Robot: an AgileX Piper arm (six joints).
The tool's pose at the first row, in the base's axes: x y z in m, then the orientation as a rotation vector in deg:
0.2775, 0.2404, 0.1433, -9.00, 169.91, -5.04
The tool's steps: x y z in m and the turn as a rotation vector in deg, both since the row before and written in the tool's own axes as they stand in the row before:
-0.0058, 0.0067, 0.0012, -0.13, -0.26, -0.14
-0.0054, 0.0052, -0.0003, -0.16, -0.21, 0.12
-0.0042, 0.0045, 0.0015, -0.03, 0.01, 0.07
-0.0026, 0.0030, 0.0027, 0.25, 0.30, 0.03
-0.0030, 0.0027, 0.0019, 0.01, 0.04, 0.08
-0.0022, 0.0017, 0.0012, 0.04, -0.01, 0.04
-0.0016, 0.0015, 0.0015, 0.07, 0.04, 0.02
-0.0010, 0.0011, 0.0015, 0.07, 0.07, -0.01
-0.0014, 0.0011, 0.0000, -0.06, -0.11, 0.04
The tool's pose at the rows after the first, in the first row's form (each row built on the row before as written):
0.2827, 0.2476, 0.1426, -9.22, 169.65, -4.84
0.2874, 0.2534, 0.1435, -9.06, 169.46, -4.57
0.2913, 0.2583, 0.1425, -8.96, 169.48, -4.52
0.2940, 0.2614, 0.1401, -8.88, 169.76, -4.92
0.2970, 0.2643, 0.1386, -8.76, 169.80, -4.93
0.2992, 0.2662, 0.1377, -8.70, 169.79, -4.98
0.3009, 0.2678, 0.1364, -8.66, 169.82, -5.09
0.3020, 0.2689, 0.1350, -8.67, 169.88, -5.20
0.3033, 0.2701, 0.1352, -8.62, 169.78, -5.09

